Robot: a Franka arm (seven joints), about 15 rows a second.
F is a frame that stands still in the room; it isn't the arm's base.
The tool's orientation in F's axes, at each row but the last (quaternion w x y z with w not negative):
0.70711, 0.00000, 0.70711, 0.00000
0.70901, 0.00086, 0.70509, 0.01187
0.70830, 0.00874, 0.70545, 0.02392
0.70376, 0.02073, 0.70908, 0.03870
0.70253, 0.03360, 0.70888, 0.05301
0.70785, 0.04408, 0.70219, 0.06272
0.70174, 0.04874, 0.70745, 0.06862
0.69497, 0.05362, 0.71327, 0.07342
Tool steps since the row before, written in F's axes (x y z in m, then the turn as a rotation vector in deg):
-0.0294, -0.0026, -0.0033, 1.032, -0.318, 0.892
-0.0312, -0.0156, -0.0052, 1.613, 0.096, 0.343
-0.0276, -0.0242, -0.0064, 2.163, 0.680, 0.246
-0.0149, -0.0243, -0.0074, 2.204, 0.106, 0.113
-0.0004, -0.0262, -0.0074, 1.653, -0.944, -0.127
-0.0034, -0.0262, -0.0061, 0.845, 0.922, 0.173
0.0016, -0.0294, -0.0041, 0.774, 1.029, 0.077
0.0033, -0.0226, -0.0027, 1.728, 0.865, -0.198
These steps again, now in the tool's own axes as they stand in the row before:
0.0033, -0.0026, -0.0294, -0.892, -0.318, 1.032
0.0047, -0.0152, -0.0315, -0.332, 0.077, 1.616
0.0052, -0.0239, -0.0281, -0.207, 0.644, 2.178
0.0055, -0.0245, -0.0155, -0.123, 0.060, 2.205
0.0041, -0.0269, -0.0011, -0.007, -0.996, 1.627
0.0021, -0.0267, -0.0041, -0.027, 0.914, 0.870
-0.0008, -0.0297, 0.0008, 0.086, 1.006, 0.803
-0.0015, -0.0228, 0.0027, 0.300, 0.771, 1.757

